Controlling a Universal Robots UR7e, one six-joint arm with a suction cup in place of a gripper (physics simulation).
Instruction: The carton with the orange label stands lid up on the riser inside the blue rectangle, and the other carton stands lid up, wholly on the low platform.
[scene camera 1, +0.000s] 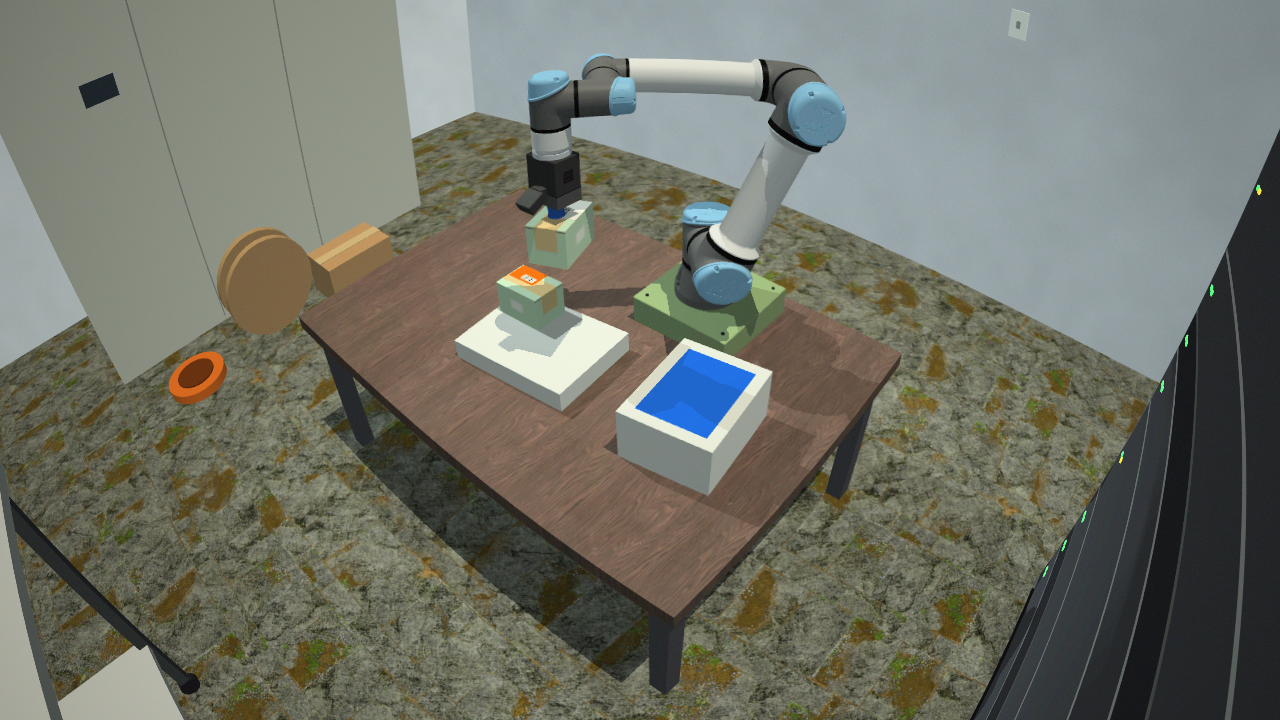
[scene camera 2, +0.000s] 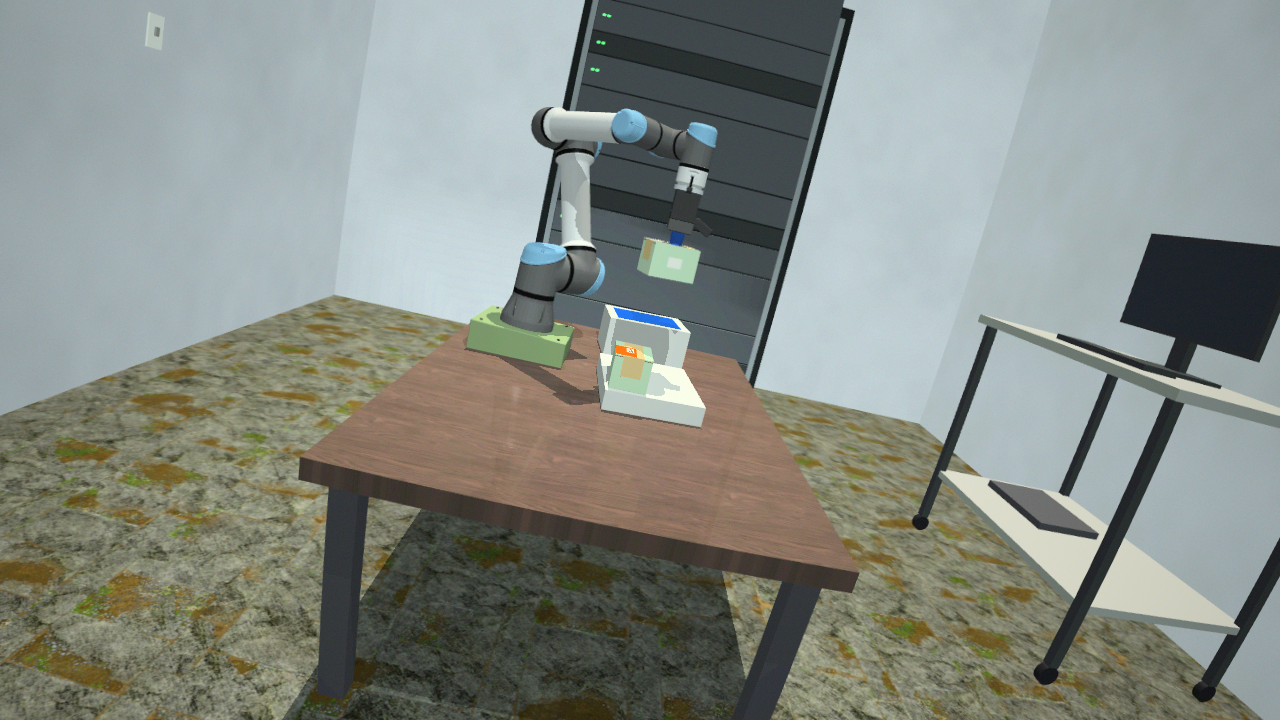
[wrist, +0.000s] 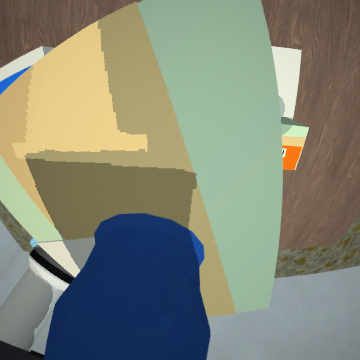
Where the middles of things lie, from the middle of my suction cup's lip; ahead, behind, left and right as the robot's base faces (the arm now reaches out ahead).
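Scene:
Low white platform (scene camera 1: 556, 364): my suction cup is 370 mm above it and 90 mm to the left of it. White riser (scene camera 2: 668, 338): 340 mm below my suction cup, 340 mm to the left of it, 10 mm ahead of it.

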